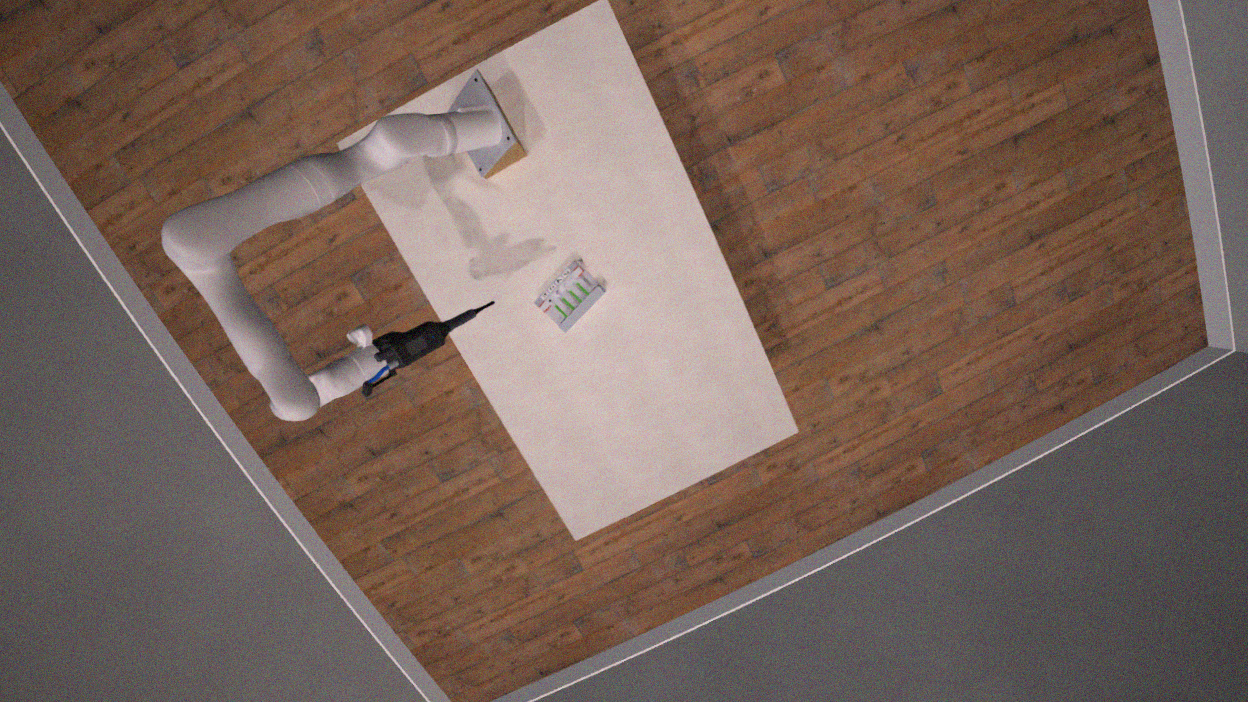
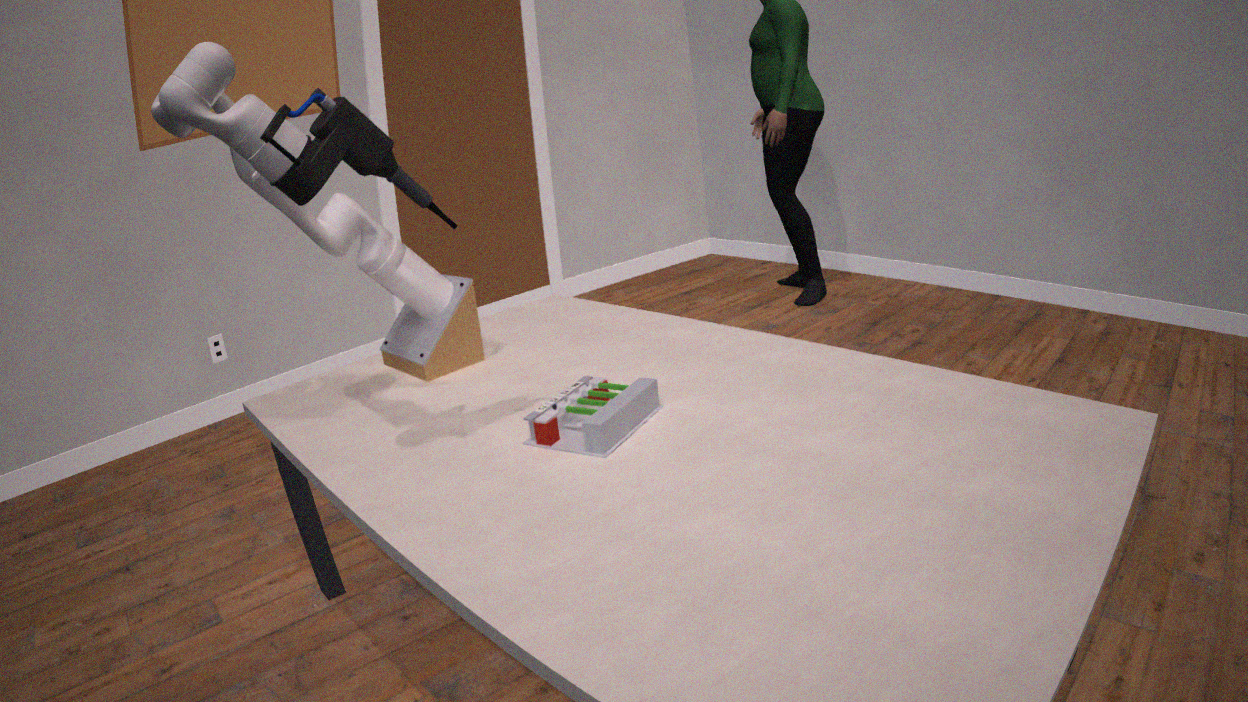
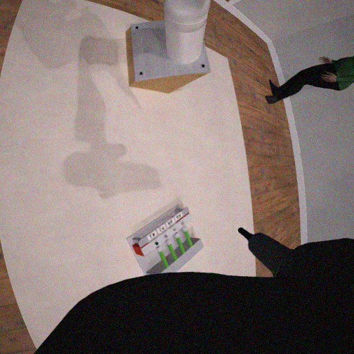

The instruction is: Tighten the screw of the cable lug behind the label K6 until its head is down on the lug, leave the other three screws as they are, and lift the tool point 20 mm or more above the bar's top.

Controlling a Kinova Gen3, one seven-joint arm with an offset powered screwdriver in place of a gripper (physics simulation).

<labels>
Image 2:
grey trough: 606,427
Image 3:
grey trough: 159,267
</labels>
